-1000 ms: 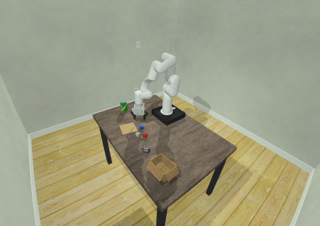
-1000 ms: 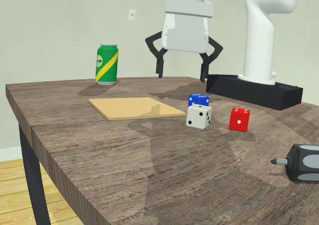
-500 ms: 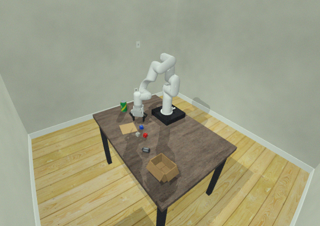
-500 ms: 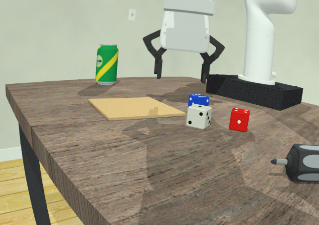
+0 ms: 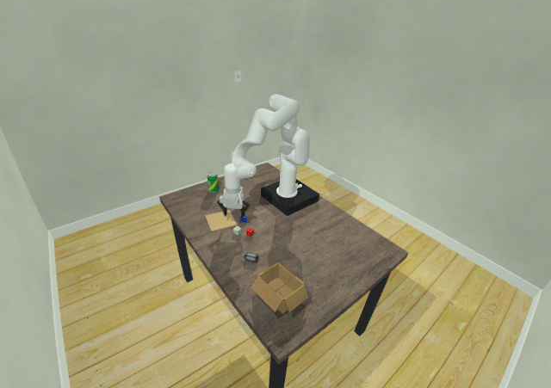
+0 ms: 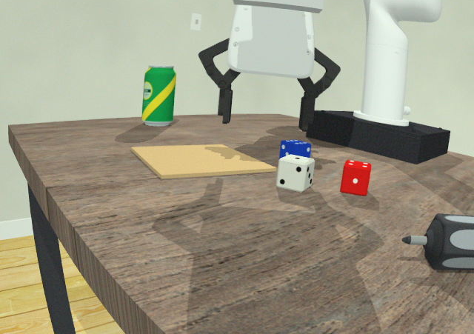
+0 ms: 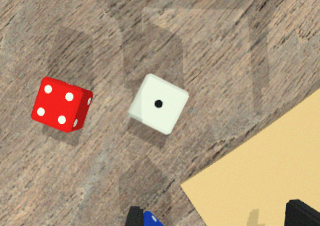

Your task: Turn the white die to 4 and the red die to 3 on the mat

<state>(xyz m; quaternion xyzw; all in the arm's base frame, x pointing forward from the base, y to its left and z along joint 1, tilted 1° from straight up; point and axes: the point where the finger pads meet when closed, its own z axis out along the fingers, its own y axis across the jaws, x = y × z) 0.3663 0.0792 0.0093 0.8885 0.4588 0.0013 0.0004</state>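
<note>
The blue die is 5 cm behind my hand and 4 cm below it. Also, from my hand: red die (4 cm behind, 12 cm to the left, 4 cm below); white die (1 cm ahead, 8 cm to the left, 4 cm below); tan mat (6 cm ahead, 5 cm to the right, 6 cm below).
</note>
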